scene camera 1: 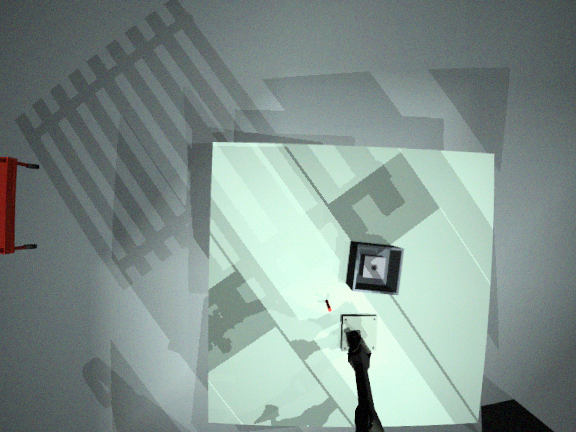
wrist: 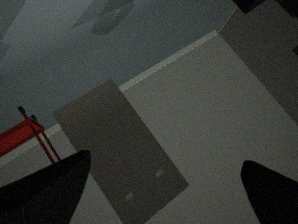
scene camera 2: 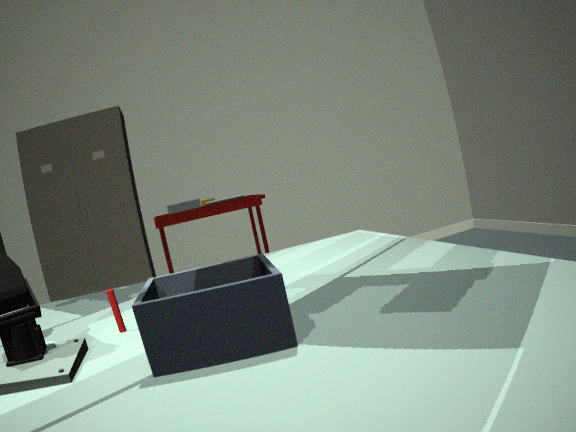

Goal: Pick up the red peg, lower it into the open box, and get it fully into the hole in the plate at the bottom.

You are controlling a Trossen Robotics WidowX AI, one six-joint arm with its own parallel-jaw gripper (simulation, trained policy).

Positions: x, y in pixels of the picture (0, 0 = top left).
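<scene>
Grey box [scene camera 1: 394, 255]: 0.99 m from the lens.
</scene>
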